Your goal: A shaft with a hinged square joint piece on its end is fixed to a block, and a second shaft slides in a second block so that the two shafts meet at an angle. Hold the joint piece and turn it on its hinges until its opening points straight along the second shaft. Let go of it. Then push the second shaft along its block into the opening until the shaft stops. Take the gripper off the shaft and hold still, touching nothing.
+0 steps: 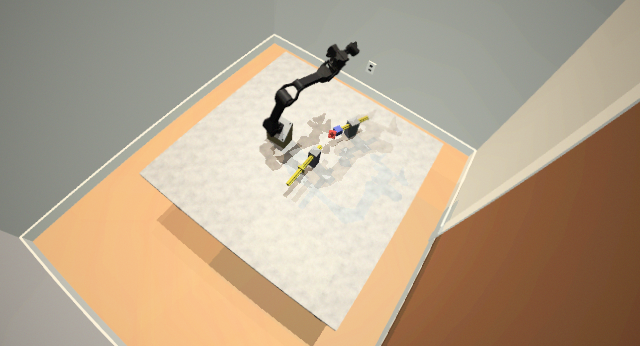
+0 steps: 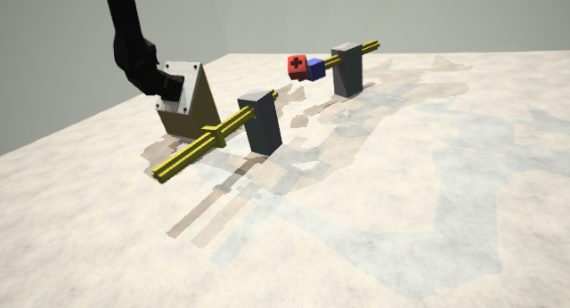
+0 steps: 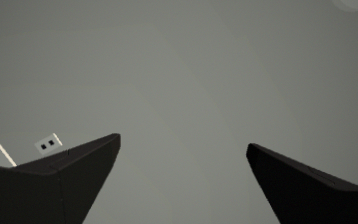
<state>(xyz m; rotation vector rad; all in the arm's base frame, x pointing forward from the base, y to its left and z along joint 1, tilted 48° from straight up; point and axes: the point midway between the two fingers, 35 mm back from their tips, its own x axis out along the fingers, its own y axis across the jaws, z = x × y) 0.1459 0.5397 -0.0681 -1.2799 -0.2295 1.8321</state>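
My gripper tip is now 130 mm short of the red joint piece, 300 mm to the left of it and 360 mm above it.
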